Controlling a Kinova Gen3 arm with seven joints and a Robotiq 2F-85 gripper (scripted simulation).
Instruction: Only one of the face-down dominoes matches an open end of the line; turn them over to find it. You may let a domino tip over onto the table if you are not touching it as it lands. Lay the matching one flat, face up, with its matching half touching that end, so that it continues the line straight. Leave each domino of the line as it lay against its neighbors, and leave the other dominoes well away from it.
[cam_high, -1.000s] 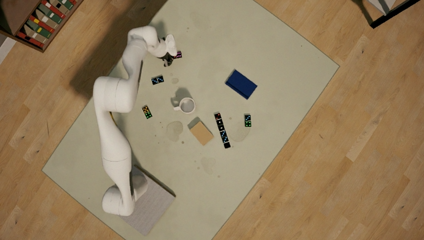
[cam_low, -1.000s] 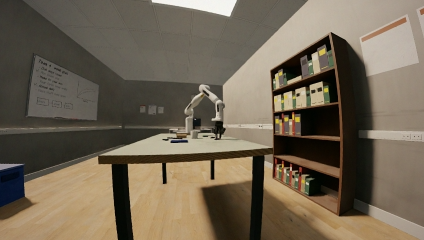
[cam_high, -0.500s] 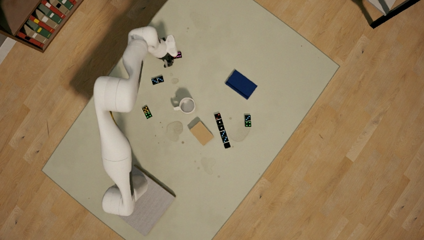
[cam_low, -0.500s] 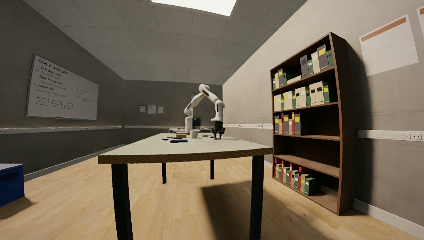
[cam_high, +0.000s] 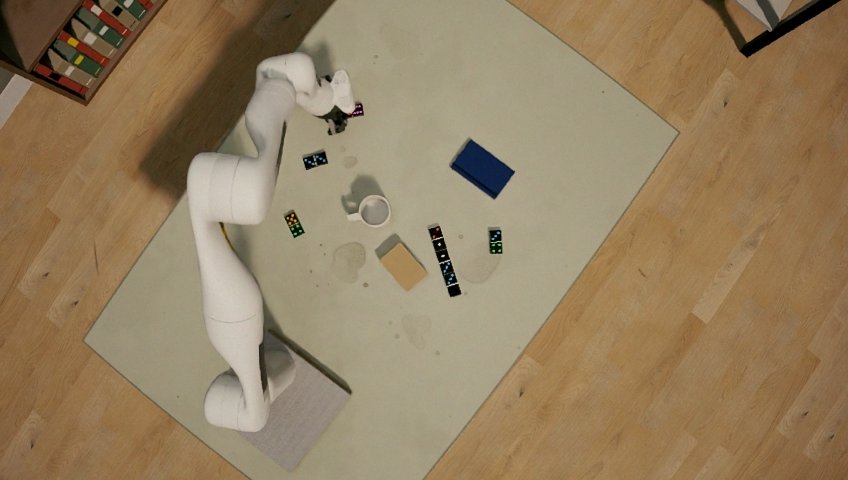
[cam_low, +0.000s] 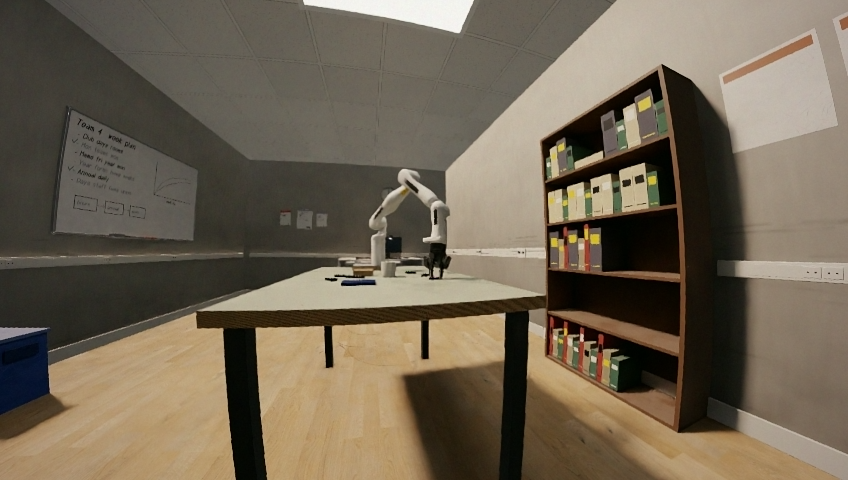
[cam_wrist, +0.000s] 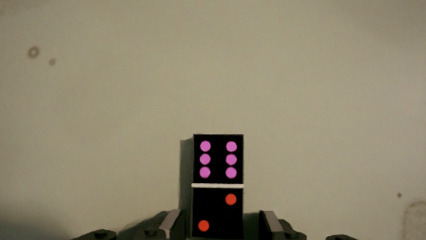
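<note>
My hand is 20 mm to the left of the domino, 20 mm short of it and 10 mm above it. The rest, counted from my hand: white mug 210 mm to the right, 130 mm behind, 10 mm above; then tan block 330 mm to the right, 190 mm behind.
</note>
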